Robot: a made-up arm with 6 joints.
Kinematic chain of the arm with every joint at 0, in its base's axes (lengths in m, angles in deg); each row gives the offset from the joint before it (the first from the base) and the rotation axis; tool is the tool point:
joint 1: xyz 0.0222 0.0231 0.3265 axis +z
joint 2: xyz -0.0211 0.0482 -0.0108 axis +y
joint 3: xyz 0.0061 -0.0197 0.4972 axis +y
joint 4: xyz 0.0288 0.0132 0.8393 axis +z
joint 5: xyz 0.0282 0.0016 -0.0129 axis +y
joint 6: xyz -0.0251 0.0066 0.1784 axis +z
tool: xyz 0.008 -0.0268 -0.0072
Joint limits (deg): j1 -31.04..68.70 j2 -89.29..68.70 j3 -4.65..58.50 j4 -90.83..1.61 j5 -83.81..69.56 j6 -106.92..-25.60
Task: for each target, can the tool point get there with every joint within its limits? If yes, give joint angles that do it. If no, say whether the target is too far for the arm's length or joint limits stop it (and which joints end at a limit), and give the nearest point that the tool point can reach.
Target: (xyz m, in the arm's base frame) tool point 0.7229 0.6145 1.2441
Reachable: yes | joints 40.06 4.73 51.35 -16.04 44.99 -70.15
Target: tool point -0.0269 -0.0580 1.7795
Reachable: yes | joints 48.16 -20.33 21.15 -41.81 31.62 -67.24
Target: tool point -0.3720 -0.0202 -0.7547
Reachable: no: joint limits stop it (at a limit: joint 2, joint 3, joint 4, joint 5) | nearest point -1.2711 -0.1190 0.1547 | short by 1.283 m
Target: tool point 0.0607 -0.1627 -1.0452
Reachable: no: joint limits stop it (at a limit: joint 1, joint 2, joint 3, joint 5, joint 6) | nearest point 0.9290 -0.5011 -0.2265 | short by 1.240 m
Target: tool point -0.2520 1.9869 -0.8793
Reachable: no: too far | nearest point 0.3256 1.1752 -0.1188 | short by 1.253 m
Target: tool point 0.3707 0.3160 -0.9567
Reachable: no: joint limits stop it (at a limit: joint 2, joint 3, joint 4, joint 5, joint 6) | nearest point 0.8238 0.6968 -0.2272 | short by 0.939 m
